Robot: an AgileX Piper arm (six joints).
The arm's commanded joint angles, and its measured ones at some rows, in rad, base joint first. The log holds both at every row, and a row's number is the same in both.
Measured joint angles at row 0:
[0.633, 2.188, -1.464, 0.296, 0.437, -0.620]
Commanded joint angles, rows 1 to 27:
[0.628, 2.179, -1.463, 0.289, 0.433, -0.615]
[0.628, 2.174, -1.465, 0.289, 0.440, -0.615]
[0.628, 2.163, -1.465, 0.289, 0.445, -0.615]
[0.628, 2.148, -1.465, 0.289, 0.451, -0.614]
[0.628, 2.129, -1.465, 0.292, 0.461, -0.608]
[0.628, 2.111, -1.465, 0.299, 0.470, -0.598]
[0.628, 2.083, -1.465, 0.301, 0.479, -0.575]
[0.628, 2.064, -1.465, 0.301, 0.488, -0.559]
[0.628, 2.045, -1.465, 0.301, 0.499, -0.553]
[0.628, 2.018, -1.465, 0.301, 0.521, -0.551]
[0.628, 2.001, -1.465, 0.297, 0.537, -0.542]
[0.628, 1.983, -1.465, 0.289, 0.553, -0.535]
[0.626, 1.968, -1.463, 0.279, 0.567, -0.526]
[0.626, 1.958, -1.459, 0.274, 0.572, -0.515]
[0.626, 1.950, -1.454, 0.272, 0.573, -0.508]
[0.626, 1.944, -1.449, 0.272, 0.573, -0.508]
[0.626, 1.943, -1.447, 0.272, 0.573, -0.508]
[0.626, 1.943, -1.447, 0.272, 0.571, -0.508]
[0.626, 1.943, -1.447, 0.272, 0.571, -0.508]
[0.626, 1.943, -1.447, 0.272, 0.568, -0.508]
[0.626, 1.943, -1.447, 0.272, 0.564, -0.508]
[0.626, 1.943, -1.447, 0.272, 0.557, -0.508]
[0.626, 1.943, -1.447, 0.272, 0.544, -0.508]
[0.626, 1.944, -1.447, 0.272, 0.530, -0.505]
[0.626, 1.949, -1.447, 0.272, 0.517, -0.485]
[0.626, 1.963, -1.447, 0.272, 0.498, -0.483]
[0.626, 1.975, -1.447, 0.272, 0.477, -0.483]
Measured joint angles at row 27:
[0.631, 1.951, -1.452, 0.277, 0.532, -0.496]
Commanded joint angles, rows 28 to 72:
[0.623, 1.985, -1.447, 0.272, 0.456, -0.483]
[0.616, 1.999, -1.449, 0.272, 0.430, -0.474]
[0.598, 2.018, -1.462, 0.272, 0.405, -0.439]
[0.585, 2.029, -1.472, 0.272, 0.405, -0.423]
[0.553, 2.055, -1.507, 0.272, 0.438, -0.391]
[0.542, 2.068, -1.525, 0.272, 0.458, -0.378]
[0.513, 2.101, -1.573, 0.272, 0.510, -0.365]
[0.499, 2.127, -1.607, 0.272, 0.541, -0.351]
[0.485, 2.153, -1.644, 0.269, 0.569, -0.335]
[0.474, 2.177, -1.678, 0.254, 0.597, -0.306]
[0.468, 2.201, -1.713, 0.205, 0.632, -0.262]
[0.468, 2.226, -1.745, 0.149, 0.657, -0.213]
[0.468, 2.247, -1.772, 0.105, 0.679, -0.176]
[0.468, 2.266, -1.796, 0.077, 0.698, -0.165]
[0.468, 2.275, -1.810, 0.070, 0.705, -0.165]
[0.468, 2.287, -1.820, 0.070, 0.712, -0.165]
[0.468, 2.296, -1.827, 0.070, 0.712, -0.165]
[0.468, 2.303, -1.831, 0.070, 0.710, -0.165]
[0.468, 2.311, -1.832, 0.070, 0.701, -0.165]
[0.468, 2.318, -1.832, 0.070, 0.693, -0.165]
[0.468, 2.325, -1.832, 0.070, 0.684, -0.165]
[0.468, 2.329, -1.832, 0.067, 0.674, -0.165]
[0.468, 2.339, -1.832, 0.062, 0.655, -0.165]
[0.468, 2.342, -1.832, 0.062, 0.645, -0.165]
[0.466, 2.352, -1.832, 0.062, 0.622, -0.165]
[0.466, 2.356, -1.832, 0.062, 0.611, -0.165]
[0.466, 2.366, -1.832, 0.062, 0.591, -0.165]
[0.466, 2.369, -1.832, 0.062, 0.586, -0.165]
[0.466, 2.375, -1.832, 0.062, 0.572, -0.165]
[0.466, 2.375, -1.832, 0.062, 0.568, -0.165]
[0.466, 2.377, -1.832, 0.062, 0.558, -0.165]
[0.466, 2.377, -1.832, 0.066, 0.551, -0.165]
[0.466, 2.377, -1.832, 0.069, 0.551, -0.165]
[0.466, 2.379, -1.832, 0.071, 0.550, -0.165]
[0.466, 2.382, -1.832, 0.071, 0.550, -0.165]
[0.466, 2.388, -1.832, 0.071, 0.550, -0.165]
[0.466, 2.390, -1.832, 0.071, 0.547, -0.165]
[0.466, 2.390, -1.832, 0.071, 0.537, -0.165]
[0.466, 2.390, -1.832, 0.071, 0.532, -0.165]
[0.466, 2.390, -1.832, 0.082, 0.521, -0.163]
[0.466, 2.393, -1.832, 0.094, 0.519, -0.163]
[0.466, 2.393, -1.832, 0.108, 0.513, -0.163]
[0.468, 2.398, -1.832, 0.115, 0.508, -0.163]
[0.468, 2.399, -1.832, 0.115, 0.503, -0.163]
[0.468, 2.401, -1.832, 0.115, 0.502, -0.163]
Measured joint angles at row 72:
[0.471, 2.391, -1.825, 0.101, 0.529, -0.167]
